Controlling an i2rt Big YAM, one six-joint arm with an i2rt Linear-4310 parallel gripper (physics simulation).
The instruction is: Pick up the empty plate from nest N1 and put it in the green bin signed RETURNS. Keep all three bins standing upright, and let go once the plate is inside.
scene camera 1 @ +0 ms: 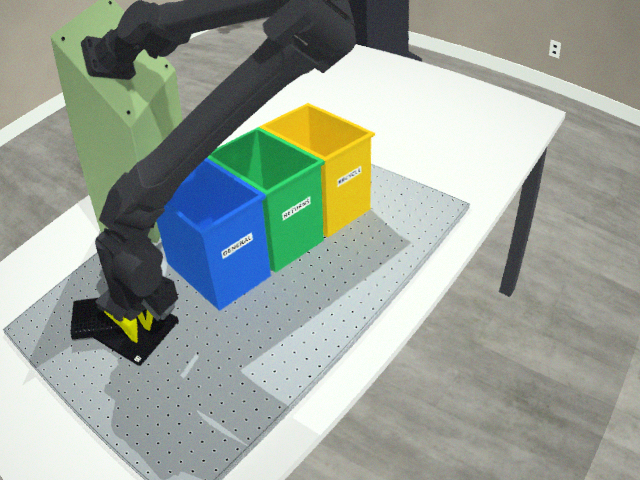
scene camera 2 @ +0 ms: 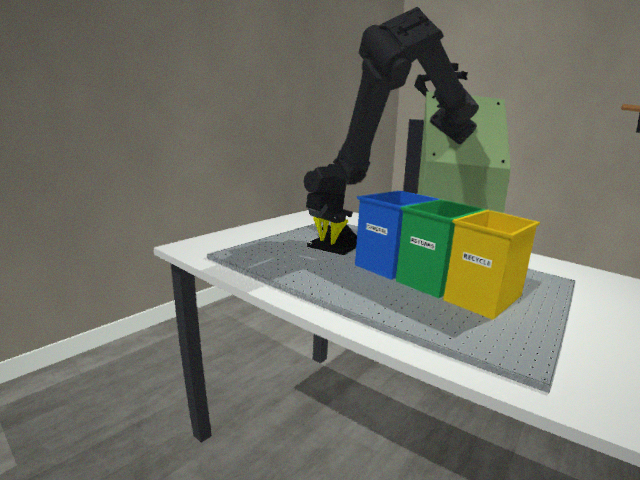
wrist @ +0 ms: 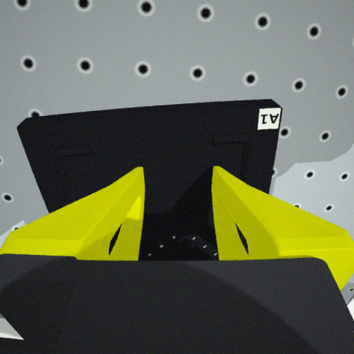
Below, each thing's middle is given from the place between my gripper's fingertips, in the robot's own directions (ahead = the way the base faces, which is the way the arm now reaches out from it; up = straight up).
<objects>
Right now the black plate (scene camera 1: pixel 88 321) is 7 cm behind my hand and 6 cm to the right of it. Round my hand: yellow recycle bin (scene camera 2: pixel 490 254): 44 cm to the left, 17 cm behind, 7 cm above; then blue general bin (scene camera 1: pixel 213 233): 19 cm to the left, 10 cm behind, 7 cm above; then green returns bin (scene camera 1: pixel 290 177): 31 cm to the left, 14 cm behind, 7 cm above.
</objects>
